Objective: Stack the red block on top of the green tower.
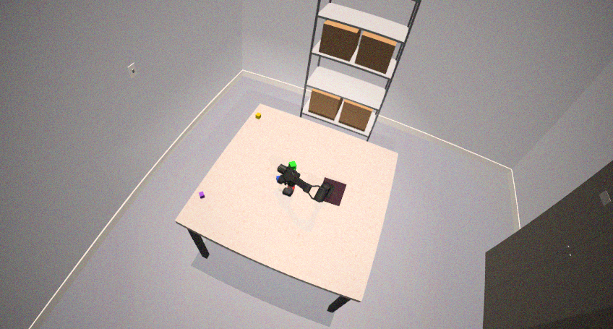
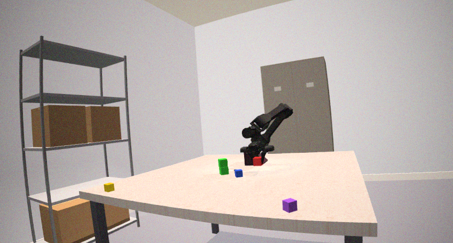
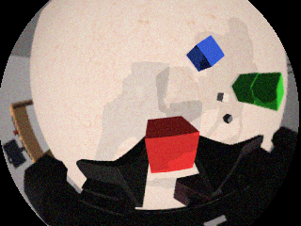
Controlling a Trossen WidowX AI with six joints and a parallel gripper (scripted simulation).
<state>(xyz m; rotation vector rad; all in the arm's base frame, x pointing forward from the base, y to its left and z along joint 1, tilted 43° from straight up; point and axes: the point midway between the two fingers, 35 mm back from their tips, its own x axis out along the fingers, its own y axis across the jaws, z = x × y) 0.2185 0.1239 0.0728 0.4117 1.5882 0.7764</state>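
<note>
Right now the blue block is 120 mm ahead of my gripper tip, 60 mm to the right of it and 30 mm below it. Also, from my gripper tip: yellow block: 620 mm ahead, 510 mm to the right, 30 mm below; then purple block: 500 mm ahead, 360 mm to the left, 30 mm below; then red block: 20 mm above.
</note>
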